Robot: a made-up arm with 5 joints. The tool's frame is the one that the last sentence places.
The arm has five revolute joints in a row. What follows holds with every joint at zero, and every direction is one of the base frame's.
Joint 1 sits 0.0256 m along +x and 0.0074 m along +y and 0.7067 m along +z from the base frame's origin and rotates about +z.
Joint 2 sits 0.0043 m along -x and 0.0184 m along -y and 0.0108 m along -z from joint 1 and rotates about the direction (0, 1, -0.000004).
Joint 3 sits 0.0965 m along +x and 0.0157 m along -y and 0.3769 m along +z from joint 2 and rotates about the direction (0, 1, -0.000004).
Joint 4 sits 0.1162 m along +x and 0.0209 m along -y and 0.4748 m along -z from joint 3 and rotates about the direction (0, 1, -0.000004).
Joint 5 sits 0.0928 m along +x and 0.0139 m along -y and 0.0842 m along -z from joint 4 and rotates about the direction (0, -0.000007, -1).
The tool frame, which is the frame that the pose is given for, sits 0.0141 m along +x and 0.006 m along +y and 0.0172 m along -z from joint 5; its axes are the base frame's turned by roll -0.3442, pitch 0.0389 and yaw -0.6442 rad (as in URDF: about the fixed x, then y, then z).
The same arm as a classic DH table. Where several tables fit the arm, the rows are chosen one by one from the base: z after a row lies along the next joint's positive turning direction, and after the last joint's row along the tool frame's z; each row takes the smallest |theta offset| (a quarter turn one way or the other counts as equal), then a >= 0, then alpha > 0; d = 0 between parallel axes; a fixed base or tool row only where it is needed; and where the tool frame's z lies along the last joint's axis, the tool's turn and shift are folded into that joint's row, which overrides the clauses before.
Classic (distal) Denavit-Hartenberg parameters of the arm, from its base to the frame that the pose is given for. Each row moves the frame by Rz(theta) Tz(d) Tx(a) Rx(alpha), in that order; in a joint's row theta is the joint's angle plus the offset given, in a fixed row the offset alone. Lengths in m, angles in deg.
base (fixed): d 0  theta offset 16.12  a 0.0266  alpha 0
joint 1: d 0.6959  theta offset -16.12  a -0.0043  alpha -90
joint 2: d 0  theta offset -75.64  a 0.3891  alpha 0
joint 3: d 0  theta offset -28.11  a -0.4888  alpha 0
joint 4: d -0.0689  theta offset -76.25  a -0.0928  alpha 90
joint 5: d 0.1402  theta offset 43.1  a -0.0062  alpha -160.16
tool (fixed): d 0.0413  theta offset -173.42  a 0  alpha 0

